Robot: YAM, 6 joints.
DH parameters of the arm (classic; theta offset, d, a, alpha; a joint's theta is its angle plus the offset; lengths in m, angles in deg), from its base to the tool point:
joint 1: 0 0.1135 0.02 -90
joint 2: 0 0 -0.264 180
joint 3: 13.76 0 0.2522 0
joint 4: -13.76 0 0.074 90
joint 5: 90 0 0 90
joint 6: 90 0.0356 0 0
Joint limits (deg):
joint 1: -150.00..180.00
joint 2: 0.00..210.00
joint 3: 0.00..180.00
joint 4: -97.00..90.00
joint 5: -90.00..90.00
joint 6: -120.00..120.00
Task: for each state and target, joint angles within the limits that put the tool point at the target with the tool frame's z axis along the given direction. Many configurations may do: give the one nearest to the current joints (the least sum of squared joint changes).
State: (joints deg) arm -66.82 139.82 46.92 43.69 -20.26 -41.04
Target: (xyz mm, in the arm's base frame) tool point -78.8 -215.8 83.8 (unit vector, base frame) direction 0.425 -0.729 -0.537
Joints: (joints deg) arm -116.32 93.64 20.02 24.51 -44.75 -41.04
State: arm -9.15 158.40 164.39 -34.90 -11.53 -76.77
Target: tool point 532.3 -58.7 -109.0 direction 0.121 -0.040 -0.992
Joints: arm -6.19 188.36 157.22 -51.69 1.53 -76.77
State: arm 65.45 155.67 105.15 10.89 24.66 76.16
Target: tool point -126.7 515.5 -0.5 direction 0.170 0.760 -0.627
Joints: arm 105.21 153.49 100.44 10.74 21.31 76.16
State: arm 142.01 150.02 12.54 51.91 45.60 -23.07
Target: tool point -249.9 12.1 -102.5 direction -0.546 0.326 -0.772
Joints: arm 179.88 154.41 34.44 65.27 18.95 -23.07
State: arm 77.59 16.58 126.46 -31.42 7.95 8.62
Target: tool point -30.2 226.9 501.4 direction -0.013 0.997 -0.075
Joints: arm 98.83 67.48 90.87 -27.73 8.06 8.62
